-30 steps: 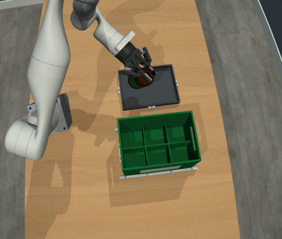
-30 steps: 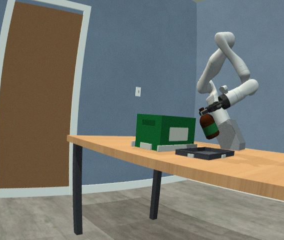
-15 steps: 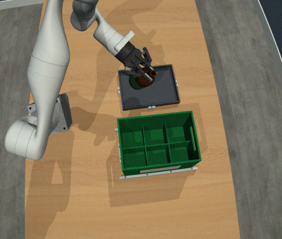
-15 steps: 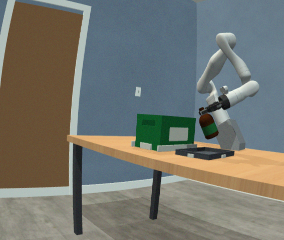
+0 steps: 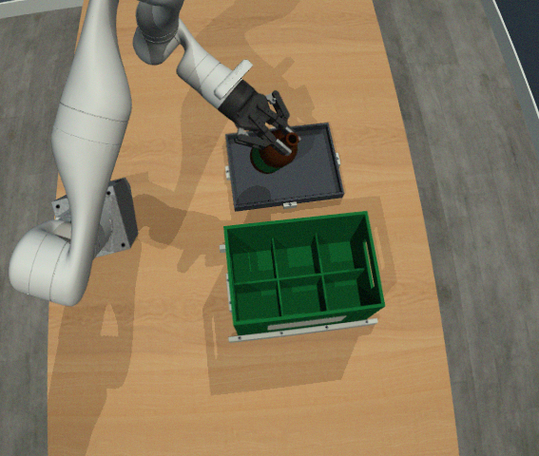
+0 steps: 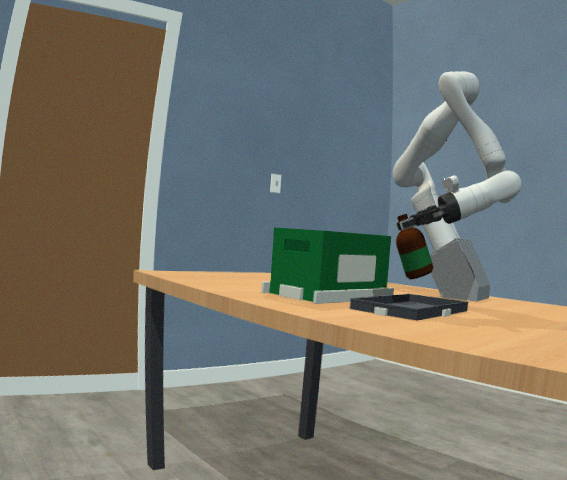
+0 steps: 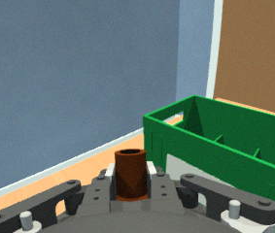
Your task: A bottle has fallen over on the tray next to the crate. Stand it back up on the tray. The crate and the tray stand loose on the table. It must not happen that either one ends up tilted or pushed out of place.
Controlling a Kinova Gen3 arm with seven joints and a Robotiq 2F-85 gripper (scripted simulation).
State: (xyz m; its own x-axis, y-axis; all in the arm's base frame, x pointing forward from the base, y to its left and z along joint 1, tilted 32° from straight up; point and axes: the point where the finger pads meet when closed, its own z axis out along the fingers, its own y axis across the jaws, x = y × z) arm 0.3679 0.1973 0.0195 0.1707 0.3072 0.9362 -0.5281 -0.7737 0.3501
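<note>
My gripper is now 20 mm past the brown bottle, 10 mm to the right of it and 50 mm above it. Also, from my hand: green crate 30 mm ahead, 240 mm to the right, 120 mm below; dark grey tray 50 mm to the left, 190 mm below.
</note>
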